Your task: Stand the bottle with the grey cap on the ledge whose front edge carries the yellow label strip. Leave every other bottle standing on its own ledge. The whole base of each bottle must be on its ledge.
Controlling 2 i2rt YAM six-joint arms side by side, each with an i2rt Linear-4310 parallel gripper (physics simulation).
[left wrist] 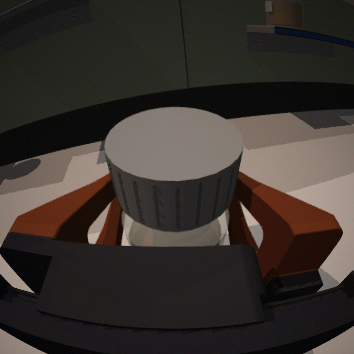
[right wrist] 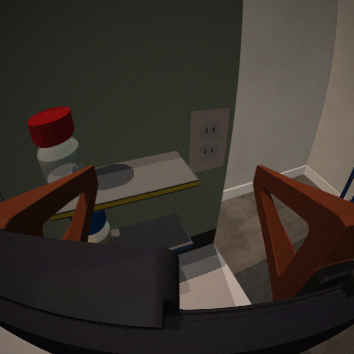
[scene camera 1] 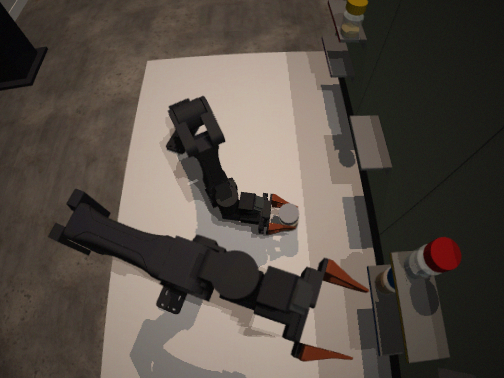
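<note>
The bottle with the grey cap is upright between the orange fingers of my left gripper, which is shut on it, over the white table. Its base is hidden. The ledge with the yellow label strip is at the lower right in scene camera 1. A red-capped bottle stands at its left end in the right wrist view; the ledge right of it is bare. My right gripper is open and empty, in front of this ledge.
A blue-capped bottle stands on the blue-strip ledge, below the yellow-strip one. A yellow-capped bottle stands on a ledge at the upper right. A ledge with bare top is on the wall. The table lies below the arms.
</note>
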